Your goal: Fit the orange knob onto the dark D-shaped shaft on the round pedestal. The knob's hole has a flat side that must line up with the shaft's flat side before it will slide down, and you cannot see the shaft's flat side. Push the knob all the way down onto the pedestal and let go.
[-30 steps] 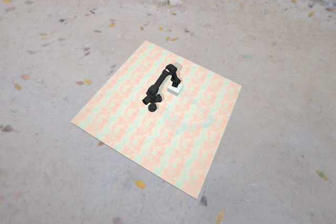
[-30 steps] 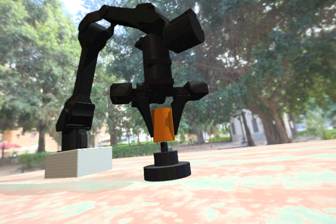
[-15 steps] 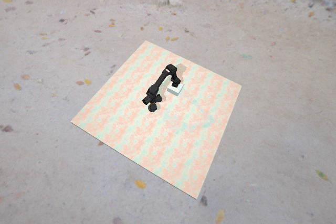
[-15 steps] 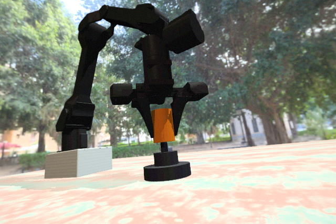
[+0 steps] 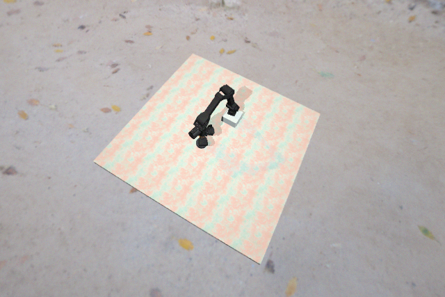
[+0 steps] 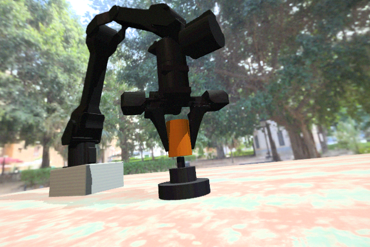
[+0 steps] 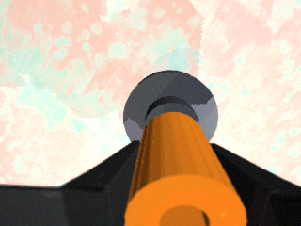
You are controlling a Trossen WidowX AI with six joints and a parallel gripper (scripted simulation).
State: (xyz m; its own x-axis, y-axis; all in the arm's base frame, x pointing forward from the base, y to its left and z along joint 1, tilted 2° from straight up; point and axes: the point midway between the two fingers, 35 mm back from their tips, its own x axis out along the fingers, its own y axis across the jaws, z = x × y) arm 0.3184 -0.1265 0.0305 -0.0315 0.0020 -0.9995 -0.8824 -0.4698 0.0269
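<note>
My gripper tip is 20 mm below the orange knob. Also, from my gripper tip: round pedestal 40 mm below.
</note>
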